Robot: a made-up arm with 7 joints.
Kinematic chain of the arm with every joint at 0, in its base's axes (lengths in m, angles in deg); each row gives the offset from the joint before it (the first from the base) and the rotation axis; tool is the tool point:
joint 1: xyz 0 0 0.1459 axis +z
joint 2: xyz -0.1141 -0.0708 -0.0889 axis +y
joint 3: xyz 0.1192 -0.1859 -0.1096 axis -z
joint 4: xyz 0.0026 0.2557 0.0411 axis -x
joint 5: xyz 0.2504 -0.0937 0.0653 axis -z
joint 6: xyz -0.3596 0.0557 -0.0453 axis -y
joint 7: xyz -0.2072 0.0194 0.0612 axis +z
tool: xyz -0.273 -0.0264 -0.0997
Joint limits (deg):
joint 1: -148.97..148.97
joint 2: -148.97..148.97
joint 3: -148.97..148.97
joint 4: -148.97..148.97
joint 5: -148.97..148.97
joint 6: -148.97..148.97
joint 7: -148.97..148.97
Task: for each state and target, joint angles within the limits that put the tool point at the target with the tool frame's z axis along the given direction. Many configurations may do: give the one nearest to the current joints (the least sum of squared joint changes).
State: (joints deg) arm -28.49 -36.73 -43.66 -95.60 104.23 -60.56 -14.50
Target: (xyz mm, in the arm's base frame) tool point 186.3 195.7 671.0 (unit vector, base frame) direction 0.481 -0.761 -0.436
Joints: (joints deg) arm -22.77 -35.49 -64.35 -91.71 112.28 -55.97 -20.30
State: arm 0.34 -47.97 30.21 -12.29 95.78 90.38 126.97
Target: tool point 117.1 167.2 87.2 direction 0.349 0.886 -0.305
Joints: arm -14.22 -46.59 -3.62 -0.53 85.26 107.83 111.21
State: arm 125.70 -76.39 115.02 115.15 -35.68 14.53 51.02
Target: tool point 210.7 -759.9 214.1 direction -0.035 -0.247 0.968
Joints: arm 110.15 -108.43 78.64 92.06 -37.96 -5.76 41.27
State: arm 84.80 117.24 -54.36 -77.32 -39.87 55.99 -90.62
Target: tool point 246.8 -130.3 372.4 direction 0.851 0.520 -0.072
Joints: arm 109.59 102.57 -36.70 -49.05 -32.63 41.94 -113.57
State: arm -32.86 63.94 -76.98 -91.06 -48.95 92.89 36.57
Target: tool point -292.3 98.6 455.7 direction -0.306 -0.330 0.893
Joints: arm 1.16 84.52 -85.97 -115.87 -56.84 134.88 37.75
